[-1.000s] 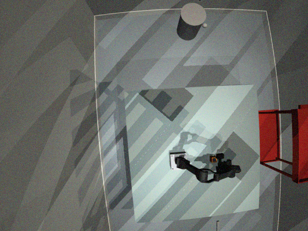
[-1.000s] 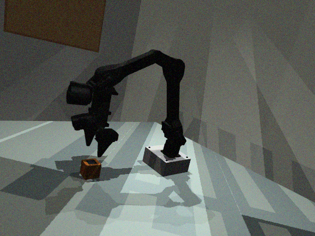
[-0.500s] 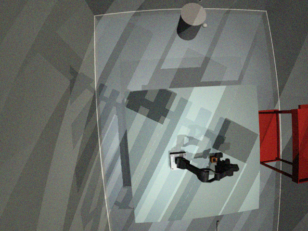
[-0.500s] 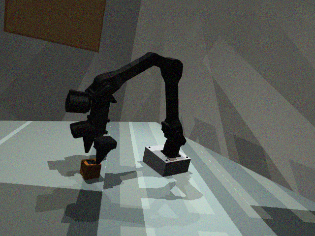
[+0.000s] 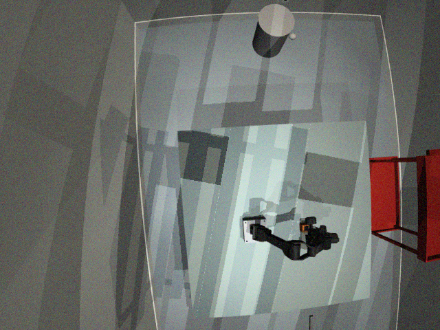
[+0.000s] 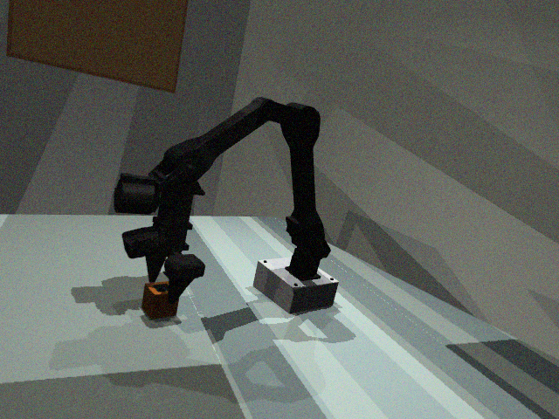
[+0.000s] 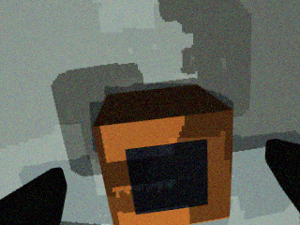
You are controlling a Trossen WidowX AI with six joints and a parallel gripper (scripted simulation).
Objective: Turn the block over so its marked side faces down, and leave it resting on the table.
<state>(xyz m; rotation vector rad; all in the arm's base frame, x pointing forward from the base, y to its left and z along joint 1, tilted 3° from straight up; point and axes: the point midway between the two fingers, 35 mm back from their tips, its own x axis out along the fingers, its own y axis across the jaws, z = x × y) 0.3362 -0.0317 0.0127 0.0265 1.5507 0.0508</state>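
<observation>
Right now my gripper tip is right at the orange block.
</observation>
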